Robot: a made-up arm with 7 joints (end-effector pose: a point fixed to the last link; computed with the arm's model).
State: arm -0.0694 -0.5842 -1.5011 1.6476 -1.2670 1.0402 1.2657
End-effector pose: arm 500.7 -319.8 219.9 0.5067 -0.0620 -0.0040 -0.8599
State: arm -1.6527 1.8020 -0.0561 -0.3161 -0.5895 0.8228 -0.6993
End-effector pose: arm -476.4 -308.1 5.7 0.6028 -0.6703 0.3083 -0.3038
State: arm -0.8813 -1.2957 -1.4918 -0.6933 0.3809 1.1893 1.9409
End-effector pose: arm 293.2 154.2 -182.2 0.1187 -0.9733 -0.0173 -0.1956
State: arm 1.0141 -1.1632 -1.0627 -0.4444 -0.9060 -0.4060 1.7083
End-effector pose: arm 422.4 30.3 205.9 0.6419 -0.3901 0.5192 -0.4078
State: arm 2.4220 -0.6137 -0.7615 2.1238 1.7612 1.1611 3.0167
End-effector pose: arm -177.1 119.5 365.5 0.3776 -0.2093 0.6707 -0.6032
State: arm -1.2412 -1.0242 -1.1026 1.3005 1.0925 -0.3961 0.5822
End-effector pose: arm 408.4 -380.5 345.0 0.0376 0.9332 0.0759 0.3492
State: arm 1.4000 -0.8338 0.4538 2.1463 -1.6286 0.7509 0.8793
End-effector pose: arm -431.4 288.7 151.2 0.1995 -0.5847 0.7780 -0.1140
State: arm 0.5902 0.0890 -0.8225 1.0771 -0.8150 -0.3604 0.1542
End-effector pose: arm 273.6 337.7 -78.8 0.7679 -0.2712 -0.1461 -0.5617
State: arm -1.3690 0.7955 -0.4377 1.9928 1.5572 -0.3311 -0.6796
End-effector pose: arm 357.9 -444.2 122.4 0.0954 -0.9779 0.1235 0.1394
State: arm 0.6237 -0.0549 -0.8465 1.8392 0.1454 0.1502 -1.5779
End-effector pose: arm 143.4 78.0 -405.5 0.8108 0.0734 -0.1798 -0.5521
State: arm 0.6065 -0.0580 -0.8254 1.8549 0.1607 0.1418 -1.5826
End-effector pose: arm 133.0 65.8 -411.6 0.8188 0.0591 -0.1754 -0.5434
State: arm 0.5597 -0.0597 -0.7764 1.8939 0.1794 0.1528 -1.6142
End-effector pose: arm 110.7 35.8 -425.3 0.8237 0.0367 -0.1766 -0.5376
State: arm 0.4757 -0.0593 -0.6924 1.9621 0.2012 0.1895 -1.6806
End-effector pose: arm 74.6 -19.8 -443.1 0.8227 0.0032 -0.1882 -0.5364
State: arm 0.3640 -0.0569 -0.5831 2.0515 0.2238 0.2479 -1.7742
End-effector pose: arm 30.4 -98.6 -454.2 0.8138 -0.0388 -0.2143 -0.5389
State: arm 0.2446 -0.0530 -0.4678 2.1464 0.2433 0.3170 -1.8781
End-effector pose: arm -12.6 -186.2 -449.5 0.7972 -0.0822 -0.2542 -0.5414
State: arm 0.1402 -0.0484 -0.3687 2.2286 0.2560 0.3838 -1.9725
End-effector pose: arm -46.4 -262.5 -431.8 0.7769 -0.1173 -0.3002 -0.5408
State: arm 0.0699 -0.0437 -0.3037 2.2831 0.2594 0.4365 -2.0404
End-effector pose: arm -66.6 -312.0 -413.8 0.7590 -0.1365 -0.3396 -0.5385
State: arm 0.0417 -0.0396 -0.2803 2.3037 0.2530 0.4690 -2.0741
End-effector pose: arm -72.2 -330.7 -406.8 0.7473 -0.1375 -0.3639 -0.5386
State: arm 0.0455 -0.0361 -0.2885 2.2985 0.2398 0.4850 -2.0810
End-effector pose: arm -67.3 -326.5 -411.1 0.7413 -0.1253 -0.3745 -0.5427
